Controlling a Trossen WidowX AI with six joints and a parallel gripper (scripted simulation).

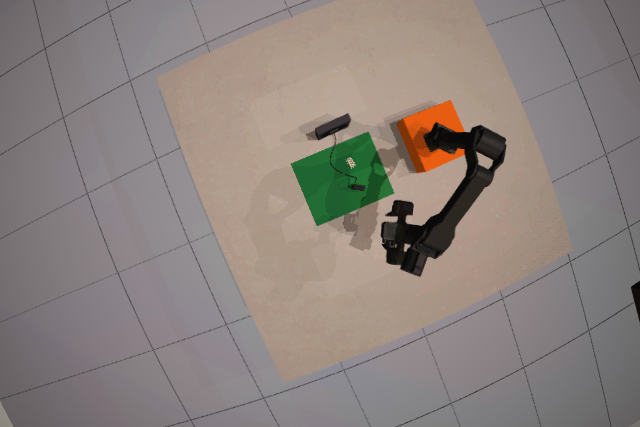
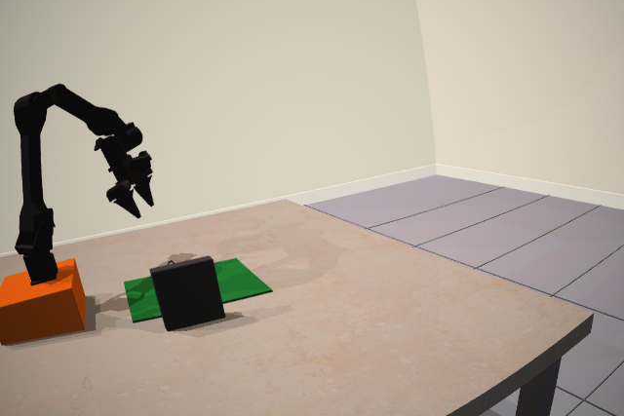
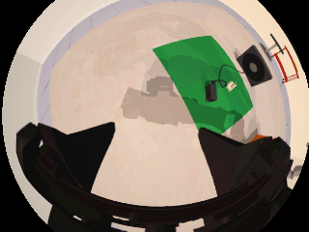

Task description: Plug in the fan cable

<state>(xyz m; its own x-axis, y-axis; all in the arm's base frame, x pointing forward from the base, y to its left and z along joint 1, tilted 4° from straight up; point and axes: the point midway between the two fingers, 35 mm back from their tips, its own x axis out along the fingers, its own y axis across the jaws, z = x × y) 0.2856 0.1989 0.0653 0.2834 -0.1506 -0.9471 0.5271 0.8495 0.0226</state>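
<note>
The dark plug is 150 mm to the right of my gripper tip and 130 mm below it. From my gripper tip the other things lie so: white four-pin header 240 mm to the right, 150 mm below, 10 mm behind; then black fan 370 mm to the right, 90 mm below, 10 mm ahead; then green board 200 mm to the right, 160 mm below, 40 mm ahead.
</note>
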